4 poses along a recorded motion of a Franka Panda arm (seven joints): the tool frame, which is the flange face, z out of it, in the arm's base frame.
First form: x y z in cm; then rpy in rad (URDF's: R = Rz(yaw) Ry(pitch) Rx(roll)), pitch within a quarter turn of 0, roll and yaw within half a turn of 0.
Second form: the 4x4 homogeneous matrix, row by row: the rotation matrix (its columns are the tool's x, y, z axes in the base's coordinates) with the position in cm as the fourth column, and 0 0 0 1 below. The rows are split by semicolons. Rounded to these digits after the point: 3 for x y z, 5 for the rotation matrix.
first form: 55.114, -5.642, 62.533, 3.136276, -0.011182, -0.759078
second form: 0.72543, -0.68829, 0.00445, 55.114; -0.68821, -0.72542, -0.01155, -5.642; 0.01118, 0.00532, -0.99992, 62.533; 0, 0, 0, 1
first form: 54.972, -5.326, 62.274, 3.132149, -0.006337, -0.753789
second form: 0.72909, -0.68442, -0.00184, 54.972; -0.68439, -0.72903, -0.01122, -5.326; 0.00634, 0.00944, -0.99994, 62.274; 0, 0, 0, 1
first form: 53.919, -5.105, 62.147, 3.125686, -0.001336, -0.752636
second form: 0.72989, -0.68349, -0.00990, 53.919; -0.68356, -0.72978, -0.01252, -5.105; 0.00134, 0.01591, -0.99987, 62.147; 0, 0, 0, 1
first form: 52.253, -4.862, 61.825, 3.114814, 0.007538, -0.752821
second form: 0.72974, -0.68331, -0.02381, 52.253; -0.68368, -0.72964, -0.01439, -4.862; -0.00754, 0.02677, -0.99961, 61.825; 0, 0, 0, 1
